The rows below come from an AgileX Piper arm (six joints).
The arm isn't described. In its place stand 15 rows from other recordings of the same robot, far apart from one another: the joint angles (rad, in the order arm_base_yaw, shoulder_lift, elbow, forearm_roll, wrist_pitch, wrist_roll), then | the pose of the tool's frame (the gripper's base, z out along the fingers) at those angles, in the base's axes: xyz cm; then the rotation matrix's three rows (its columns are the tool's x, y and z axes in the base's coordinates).
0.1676, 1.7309, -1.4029, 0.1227, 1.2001, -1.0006 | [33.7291 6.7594 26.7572], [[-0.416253 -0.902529 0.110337], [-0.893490 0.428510 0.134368], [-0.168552 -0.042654 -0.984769]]
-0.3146, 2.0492, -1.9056, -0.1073, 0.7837, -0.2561 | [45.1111 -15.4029 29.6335], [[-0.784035 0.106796 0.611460], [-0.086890 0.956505 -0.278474], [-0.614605 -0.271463 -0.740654]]
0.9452, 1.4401, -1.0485, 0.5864, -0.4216, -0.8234 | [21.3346 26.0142 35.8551], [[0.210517 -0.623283 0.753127], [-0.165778 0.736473 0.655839], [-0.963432 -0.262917 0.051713]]
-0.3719, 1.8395, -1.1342, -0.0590, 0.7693, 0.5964 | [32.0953 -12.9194 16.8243], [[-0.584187 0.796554 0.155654], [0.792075 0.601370 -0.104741], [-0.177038 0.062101 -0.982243]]
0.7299, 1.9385, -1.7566, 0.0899, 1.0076, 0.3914 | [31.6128 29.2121 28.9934], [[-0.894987 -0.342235 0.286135], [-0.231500 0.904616 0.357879], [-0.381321 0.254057 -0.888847]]
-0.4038, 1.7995, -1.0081, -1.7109, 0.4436, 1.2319 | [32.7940 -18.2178 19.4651], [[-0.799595 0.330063 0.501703], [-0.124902 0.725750 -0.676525], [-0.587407 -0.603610 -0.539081]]
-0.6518, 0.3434, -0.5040, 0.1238, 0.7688, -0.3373 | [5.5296 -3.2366 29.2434], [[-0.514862 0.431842 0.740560], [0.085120 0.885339 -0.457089], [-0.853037 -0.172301 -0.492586]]
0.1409, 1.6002, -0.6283, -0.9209, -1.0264, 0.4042 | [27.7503 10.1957 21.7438], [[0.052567 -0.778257 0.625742], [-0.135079 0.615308 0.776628], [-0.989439 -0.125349 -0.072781]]
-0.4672, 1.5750, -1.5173, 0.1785, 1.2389, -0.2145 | [29.4311 -13.1356 35.0853], [[-0.884043 0.256252 0.390900], [0.274646 0.961501 -0.009176], [-0.378202 0.099247 -0.920388]]
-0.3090, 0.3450, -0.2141, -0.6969, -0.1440, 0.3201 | [8.7504 -1.9135 27.1928], [[-0.018720 0.223746 0.974468], [-0.373645 0.902456 -0.214389], [-0.927383 -0.368118 0.066708]]
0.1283, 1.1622, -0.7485, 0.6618, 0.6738, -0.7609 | [21.4498 6.2855 27.2663], [[-0.676201 -0.513312 0.528453], [-0.285064 0.843739 0.454800], [-0.679331 0.156893 -0.716864]]
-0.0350, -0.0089, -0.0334, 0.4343, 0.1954, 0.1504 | [5.3895 0.5552 20.8918], [[-0.065786 -0.012850 0.997751], [0.546669 0.836039 0.046812], [-0.834760 0.548519 -0.047975]]
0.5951, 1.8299, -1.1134, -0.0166, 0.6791, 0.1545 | [28.9494 19.4832 16.8390], [[-0.870515 -0.439884 0.220693], [-0.418916 0.897659 0.136812], [-0.258289 0.026645 -0.965700]]
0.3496, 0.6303, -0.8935, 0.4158, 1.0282, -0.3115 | [7.4895 6.0809 37.6538], [[-0.506342 -0.629068 0.589823], [-0.271709 0.765530 0.583213], [-0.818408 0.135045 -0.558544]]
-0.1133, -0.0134, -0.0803, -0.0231, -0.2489, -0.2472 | [4.2319 -0.4294 26.2482], [[0.370269 0.214271 0.903874], [-0.310181 0.945703 -0.097123], [-0.875608 -0.244403 0.416628]]
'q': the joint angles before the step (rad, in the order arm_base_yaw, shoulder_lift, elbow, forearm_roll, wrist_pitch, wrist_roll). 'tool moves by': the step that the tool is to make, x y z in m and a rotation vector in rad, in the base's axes. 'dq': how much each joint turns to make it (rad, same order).
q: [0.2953 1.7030 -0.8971 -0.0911 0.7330 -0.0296]
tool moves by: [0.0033 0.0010 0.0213 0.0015 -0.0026 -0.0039]
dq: [-0.0001 -0.0338 -0.0563 0.0080 0.0870 -0.0072]
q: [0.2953 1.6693 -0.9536 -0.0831 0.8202 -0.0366]
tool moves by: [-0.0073 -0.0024 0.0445 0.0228 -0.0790 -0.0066]
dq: [0.0001 -0.1192 -0.0465 0.0029 0.0837 -0.0006]
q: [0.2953 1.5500 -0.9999 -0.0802 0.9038 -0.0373]
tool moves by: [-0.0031 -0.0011 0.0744 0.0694 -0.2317 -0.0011]
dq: [-0.0001 -0.1411 -0.1280 0.0001 0.0272 -0.0012]
